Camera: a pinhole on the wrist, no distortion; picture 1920 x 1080 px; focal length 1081.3 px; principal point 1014.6 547.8 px. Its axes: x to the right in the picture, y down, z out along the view. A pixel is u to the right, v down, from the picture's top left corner.
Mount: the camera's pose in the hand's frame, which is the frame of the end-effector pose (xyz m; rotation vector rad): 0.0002 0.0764 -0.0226 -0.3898 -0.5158 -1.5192
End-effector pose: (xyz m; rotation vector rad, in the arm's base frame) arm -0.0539 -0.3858 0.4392 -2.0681 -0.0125 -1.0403
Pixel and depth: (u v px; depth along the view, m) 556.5 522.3 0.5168
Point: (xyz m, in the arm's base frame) 0.2911 -0.5469 -0.0441
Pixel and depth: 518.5 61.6 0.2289
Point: 0.0344 -0.4737 0.1371
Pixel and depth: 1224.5 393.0 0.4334
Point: 0.2184 -0.2664 0.0876
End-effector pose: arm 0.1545 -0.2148 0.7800 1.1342 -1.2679 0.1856
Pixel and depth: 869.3 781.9 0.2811
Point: -0.1342 -0.2516 0.9364
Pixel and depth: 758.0 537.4 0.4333
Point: -0.3084 -0.2163 0.9408
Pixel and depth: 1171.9 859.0 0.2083
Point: -0.0530 -0.2825 0.8874
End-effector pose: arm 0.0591 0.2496 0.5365 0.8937 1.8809 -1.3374
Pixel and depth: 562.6 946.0 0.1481
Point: 0.2167 0.2400 0.3739
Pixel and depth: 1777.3 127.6 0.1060
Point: 0.1578 0.1600 0.5144
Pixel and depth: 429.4 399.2 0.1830
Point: 0.3017 0.2364 0.4152
